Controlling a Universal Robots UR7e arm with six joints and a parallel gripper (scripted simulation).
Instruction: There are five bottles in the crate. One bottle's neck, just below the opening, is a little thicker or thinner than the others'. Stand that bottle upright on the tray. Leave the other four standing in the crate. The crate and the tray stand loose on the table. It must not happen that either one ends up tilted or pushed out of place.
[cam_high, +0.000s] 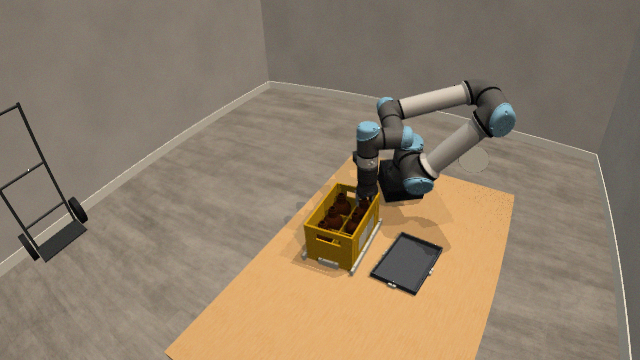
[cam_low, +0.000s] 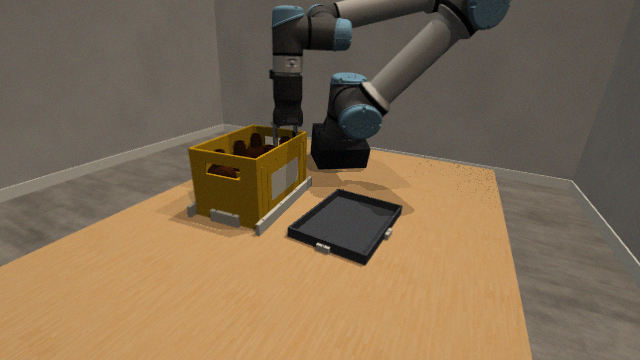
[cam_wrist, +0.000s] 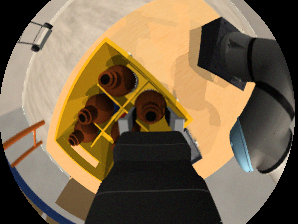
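The bottle lies 9 cm ahead of my hand, 7 cm below it and 2 cm to the left of it. Also, from my hand: yellow crate 10 cm ahead, 8 cm below, 3 cm to the right; then dark tray 25 cm to the left, 15 cm below, 7 cm ahead.
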